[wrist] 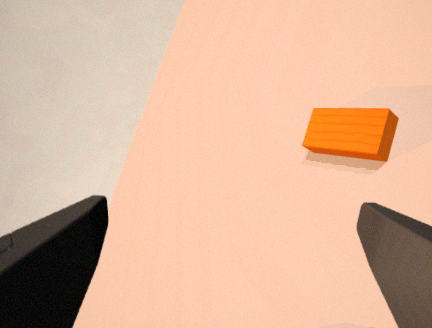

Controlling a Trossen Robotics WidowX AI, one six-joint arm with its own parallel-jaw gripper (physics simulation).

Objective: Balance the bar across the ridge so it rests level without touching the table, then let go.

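Places are measured from the arm's base along level axes (x left, y back, z up), in centimetres.
Pixels of known places: gripper, fingertip midpoint: [235,213].
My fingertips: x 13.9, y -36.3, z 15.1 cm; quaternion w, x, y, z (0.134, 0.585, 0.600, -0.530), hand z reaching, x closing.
Behind a point stands the place of what it marks.
An orange wooden block [345,131] {x 5.7, y -42.7, z 1.6 cm} with visible grain shows at the right of the wrist view, with a shadow along its lower edge and a fainter one to its right. It is short and rectangular, and I cannot tell whether it is the bar or the ridge. My gripper [235,213] {x 13.9, y -36.3, z 15.1 cm} is open with nothing between its fingers. The block is beyond the fingertips, up and to the right of the space between them, nearest the right finger. A second task object does not show in this view.
The pale pink table top [215,125] {x 4.4, y -61.7, z 0.0 cm} runs under the block. Its left edge slants from the top of the view down past the left finger, with a grey-beige floor [65,90] beyond it.
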